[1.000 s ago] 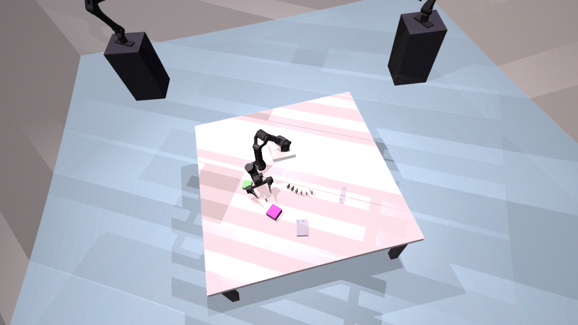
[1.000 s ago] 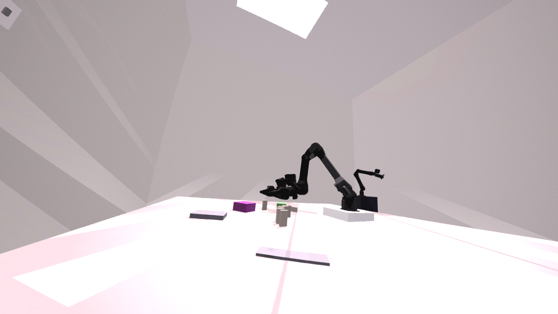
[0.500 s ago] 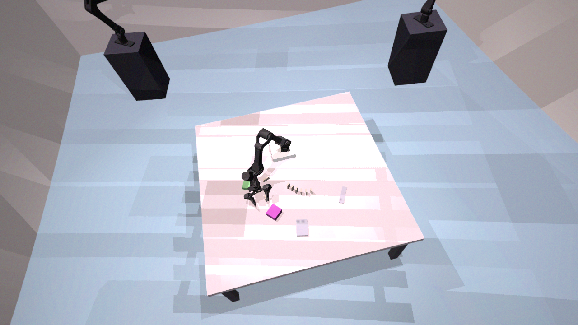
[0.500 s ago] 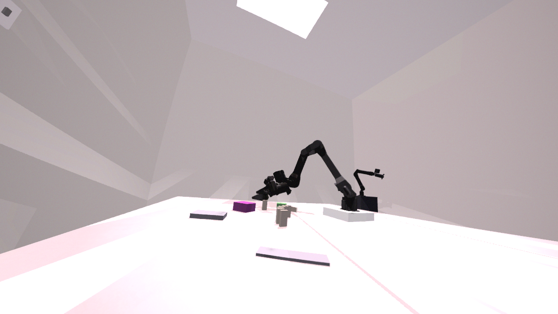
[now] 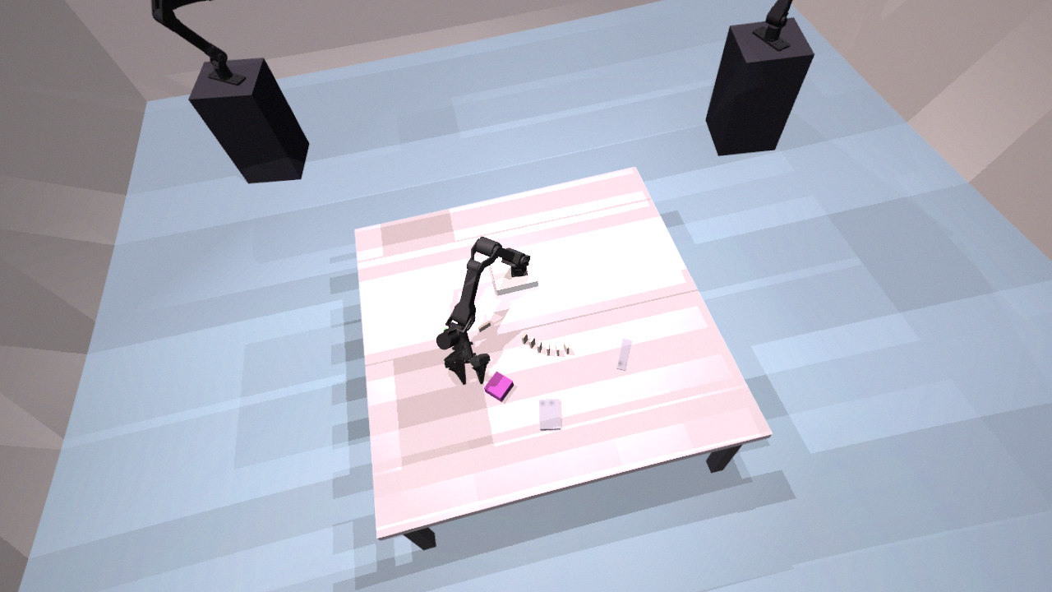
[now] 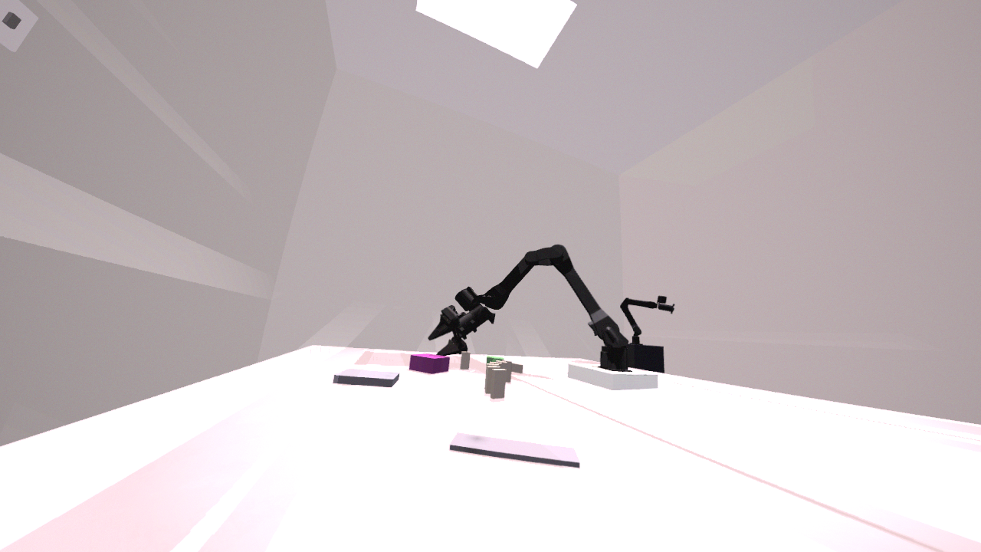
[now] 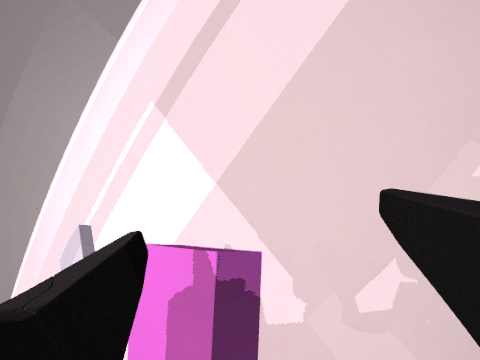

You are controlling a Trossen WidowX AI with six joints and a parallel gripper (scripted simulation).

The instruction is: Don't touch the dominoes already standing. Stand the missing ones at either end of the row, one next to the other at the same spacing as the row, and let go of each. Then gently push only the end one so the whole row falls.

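Now: gripper tip 90 mm to the right of the magenta block and 30 mm above it. Round my gripper tip: flat plate 120 mm ahead, 260 mm to the left, 40 mm below; then flat strip 90 mm behind, 550 mm to the left, 50 mm below; then green block 220 mm behind, 90 mm to the right, 40 mm below.
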